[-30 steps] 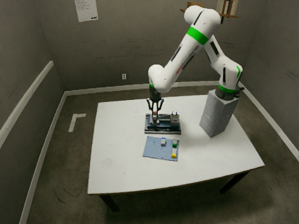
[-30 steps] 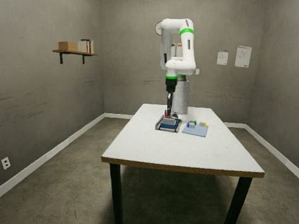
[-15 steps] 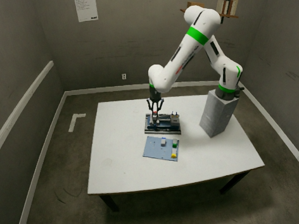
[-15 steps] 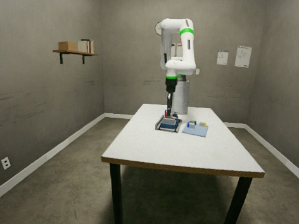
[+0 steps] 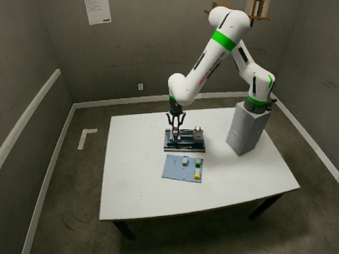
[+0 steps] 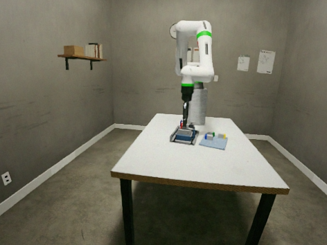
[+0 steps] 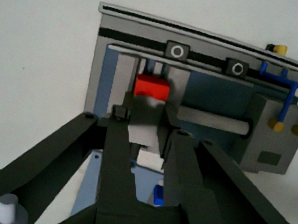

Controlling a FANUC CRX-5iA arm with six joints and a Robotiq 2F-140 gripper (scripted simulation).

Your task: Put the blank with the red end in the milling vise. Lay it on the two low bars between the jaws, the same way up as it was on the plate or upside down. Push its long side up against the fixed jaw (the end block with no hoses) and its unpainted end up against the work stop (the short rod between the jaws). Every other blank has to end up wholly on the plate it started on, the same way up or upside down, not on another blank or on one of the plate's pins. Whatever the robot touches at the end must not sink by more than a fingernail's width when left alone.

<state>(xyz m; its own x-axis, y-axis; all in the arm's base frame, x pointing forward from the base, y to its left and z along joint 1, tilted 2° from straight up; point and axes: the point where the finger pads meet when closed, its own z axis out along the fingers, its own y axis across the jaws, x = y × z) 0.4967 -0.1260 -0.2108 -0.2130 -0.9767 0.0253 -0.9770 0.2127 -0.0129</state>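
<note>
Right now my hand is 3 cm above the red-ended blank. Round my hand: work stop: 6 cm below, 5 cm to the left, 1 cm ahead; then plate: 24 cm to the left, 15 cm below, 1 cm behind; then blue-ended blank: 20 cm to the left, 12 cm below, 3 cm behind.
</note>
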